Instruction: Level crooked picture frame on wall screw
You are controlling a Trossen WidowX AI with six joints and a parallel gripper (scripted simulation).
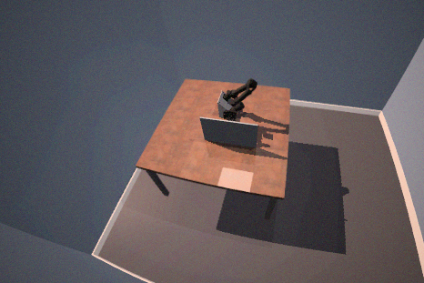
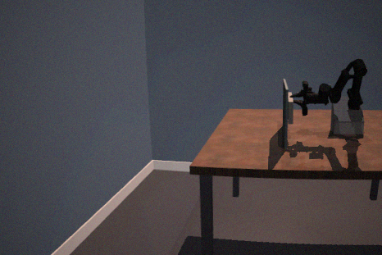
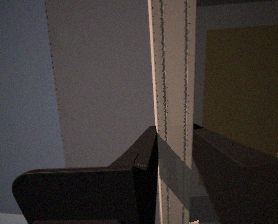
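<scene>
Right now the picture frame is 1 cm ahead of my gripper tip, 1 cm to the right of it and 5 cm below it. Round my gripper tip: grey wall panel 2 cm ahead, 7 cm below.
</scene>
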